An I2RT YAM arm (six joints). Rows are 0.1 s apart.
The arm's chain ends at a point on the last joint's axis. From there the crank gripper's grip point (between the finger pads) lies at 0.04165 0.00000 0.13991 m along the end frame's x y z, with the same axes.
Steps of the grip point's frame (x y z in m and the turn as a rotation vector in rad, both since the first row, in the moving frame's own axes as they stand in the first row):
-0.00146 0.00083 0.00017 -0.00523 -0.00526 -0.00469
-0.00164 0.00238 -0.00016 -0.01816 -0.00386 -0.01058
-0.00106 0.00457 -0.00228 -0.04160 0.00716 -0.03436
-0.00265 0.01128 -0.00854 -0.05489 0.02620 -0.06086
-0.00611 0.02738 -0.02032 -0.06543 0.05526 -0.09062
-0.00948 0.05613 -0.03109 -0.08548 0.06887 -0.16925
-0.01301 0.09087 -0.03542 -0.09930 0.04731 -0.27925
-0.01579 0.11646 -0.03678 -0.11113 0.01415 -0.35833
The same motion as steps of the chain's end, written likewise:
-0.00072 0.00029 -0.00005 -0.00523 -0.00526 -0.00469
-0.00111 0.00028 -0.00030 -0.01816 -0.00386 -0.01058
-0.00214 0.00021 -0.00189 -0.04160 0.00716 -0.03436
-0.00645 0.00628 -0.00726 -0.05489 0.02620 -0.06086
-0.01400 0.02244 -0.01764 -0.06543 0.05526 -0.09062
-0.01937 0.05219 -0.02770 -0.08548 0.06887 -0.16925
-0.01980 0.08966 -0.03321 -0.09930 0.04731 -0.27925
-0.01783 0.11623 -0.03616 -0.11113 0.01415 -0.35833

